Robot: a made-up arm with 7 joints.
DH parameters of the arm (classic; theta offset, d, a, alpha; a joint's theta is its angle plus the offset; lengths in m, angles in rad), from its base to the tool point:
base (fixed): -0.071 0 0 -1.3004
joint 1: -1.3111 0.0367 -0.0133 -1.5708
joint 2: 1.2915 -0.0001 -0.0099 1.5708
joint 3: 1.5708 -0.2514 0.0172 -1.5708
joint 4: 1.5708 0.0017 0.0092 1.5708
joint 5: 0 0.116 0 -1.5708
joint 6: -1.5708 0 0.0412 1.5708
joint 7: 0 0 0 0
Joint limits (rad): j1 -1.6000..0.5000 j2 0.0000..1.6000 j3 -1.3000..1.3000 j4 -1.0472..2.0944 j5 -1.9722..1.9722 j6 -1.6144..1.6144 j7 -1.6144..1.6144
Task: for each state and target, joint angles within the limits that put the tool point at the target. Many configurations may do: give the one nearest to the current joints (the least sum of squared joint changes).
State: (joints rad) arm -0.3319 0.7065 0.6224 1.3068 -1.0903 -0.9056 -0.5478
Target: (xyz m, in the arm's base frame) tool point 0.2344 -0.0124 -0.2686
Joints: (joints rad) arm -0.5924 0.0000 -0.3688 0.6530 -0.8207 -0.9420 -0.5478
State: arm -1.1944 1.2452 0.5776 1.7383 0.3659 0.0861 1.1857
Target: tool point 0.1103 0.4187 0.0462
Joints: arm -1.4735 1.6000 0.3197 1.7146 0.5129 0.6241 1.1857
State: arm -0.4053 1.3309 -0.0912 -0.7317 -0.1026 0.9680 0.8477
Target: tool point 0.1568 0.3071 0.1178
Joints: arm -0.5390 1.6000 0.4442 -0.0542 0.0222 1.1219 0.8477
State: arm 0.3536 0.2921 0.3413 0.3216 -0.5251 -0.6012 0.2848
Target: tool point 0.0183 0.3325 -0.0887
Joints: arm 0.4224 0.9042 0.7839 0.1072 -0.5642 -0.6969 0.2848
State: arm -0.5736 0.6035 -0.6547 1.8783 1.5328 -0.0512 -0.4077
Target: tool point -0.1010 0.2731 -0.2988
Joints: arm -0.0887 0.5278 -0.5941 2.0830 1.5376 -0.0899 -0.4077
